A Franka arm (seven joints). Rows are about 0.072 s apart.
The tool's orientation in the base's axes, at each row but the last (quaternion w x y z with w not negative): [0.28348 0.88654 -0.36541 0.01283]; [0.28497 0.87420 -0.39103 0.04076]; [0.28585 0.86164 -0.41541 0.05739]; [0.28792 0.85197 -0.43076 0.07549]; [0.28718 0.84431 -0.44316 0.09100]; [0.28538 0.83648 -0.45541 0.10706]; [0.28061 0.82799 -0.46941 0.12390]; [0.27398 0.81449 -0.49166 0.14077]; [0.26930 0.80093 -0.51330 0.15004]
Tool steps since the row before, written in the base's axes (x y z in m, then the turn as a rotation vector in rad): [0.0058 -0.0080 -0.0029 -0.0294 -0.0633 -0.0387]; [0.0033 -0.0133 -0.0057 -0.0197 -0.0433 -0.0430]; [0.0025 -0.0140 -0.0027 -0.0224 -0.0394 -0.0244]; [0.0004 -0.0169 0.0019 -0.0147 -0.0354 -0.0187]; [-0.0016 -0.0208 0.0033 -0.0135 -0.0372 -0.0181]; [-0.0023 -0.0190 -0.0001 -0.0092 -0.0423 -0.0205]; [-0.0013 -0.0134 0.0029 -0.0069 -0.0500 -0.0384]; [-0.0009 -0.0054 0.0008 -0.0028 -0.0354 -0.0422]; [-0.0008 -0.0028 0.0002 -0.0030 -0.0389 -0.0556]
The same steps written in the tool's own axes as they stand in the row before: [0.0087 -0.0007 0.0055 0.0101 0.0364 0.0703]; [0.0094 0.0021 0.0113 0.0023 0.0169 0.0618]; [0.0103 0.0038 0.0095 0.0042 0.0253 0.0446]; [0.0126 0.0083 0.0078 0.0083 0.0199 0.0368]; [0.0149 0.0118 0.0092 0.0105 0.0199 0.0372]; [0.0120 0.0099 0.0112 0.0155 0.0176 0.0418]; [0.0102 0.0075 0.0055 0.0137 0.0126 0.0606]; [0.0039 0.0030 0.0025 0.0032 0.0024 0.0550]; [0.0018 0.0017 0.0015 -0.0012 0.0000 0.0679]
